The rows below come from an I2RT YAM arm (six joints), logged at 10 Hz.
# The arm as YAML. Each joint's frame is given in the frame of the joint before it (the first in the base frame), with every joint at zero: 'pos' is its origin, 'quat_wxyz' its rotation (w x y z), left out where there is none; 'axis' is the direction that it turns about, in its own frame. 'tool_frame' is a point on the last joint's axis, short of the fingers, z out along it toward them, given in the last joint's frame.
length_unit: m
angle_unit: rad
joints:
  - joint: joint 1
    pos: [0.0, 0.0, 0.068]
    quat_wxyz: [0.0, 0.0, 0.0, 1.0]
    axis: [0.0, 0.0, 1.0]
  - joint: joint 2
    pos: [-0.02, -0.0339, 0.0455]
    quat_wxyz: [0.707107, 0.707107, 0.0, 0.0]
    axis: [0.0, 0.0, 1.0]
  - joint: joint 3
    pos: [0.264, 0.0, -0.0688]
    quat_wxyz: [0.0, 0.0, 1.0, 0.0]
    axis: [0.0, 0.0, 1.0]
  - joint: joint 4
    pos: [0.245, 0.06, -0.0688]
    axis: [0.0, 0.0, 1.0]
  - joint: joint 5
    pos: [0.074, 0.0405, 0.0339]
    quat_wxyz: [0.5, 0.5, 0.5, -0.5]
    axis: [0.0, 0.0, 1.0]
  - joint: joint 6
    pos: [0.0, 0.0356, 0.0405]
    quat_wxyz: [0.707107, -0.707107, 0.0, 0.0]
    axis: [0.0, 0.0, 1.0]
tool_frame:
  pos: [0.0, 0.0, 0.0]
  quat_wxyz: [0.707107, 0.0, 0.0, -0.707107]
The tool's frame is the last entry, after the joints.
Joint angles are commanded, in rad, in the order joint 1, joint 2, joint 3, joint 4, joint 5, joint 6. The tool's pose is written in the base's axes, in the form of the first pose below.
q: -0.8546, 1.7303, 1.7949, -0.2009, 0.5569, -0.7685
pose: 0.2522 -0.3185 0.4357 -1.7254 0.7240 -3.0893
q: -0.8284, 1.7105, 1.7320, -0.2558, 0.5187, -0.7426
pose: 0.2591 -0.3085 0.4158 -1.8359 0.6929 -3.1016
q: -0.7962, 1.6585, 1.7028, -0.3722, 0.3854, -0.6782
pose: 0.2608 -0.2856 0.4128 -1.9799 0.7225 -3.0511
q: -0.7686, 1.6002, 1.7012, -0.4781, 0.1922, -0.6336
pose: 0.2589 -0.2598 0.4217 -2.1078 0.7861 -2.9444
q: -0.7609, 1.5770, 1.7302, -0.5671, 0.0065, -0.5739
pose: 0.2569 -0.2449 0.4301 -2.2489 0.8749 -2.8925
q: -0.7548, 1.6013, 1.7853, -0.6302, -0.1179, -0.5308
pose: 0.2626 -0.2413 0.4340 -2.3748 0.9334 -2.8903
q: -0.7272, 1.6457, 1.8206, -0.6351, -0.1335, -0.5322
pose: 0.2784 -0.2414 0.4299 -2.3994 0.9307 -2.8678
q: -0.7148, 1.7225, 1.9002, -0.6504, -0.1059, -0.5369
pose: 0.2954 -0.2514 0.4270 -2.4008 0.9103 -2.8791
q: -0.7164, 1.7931, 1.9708, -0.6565, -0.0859, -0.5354
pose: 0.3081 -0.2642 0.4229 -2.4020 0.9003 -2.9000
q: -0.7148, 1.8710, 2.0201, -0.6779, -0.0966, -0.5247
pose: 0.3239 -0.2766 0.4062 -2.4807 0.8814 -2.9554
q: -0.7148, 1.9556, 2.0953, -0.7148, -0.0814, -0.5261
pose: 0.3381 -0.2896 0.3922 -2.5264 0.8449 -3.0023
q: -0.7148, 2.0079, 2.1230, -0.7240, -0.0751, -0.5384
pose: 0.3477 -0.2982 0.3778 -2.5493 0.8128 -3.0177
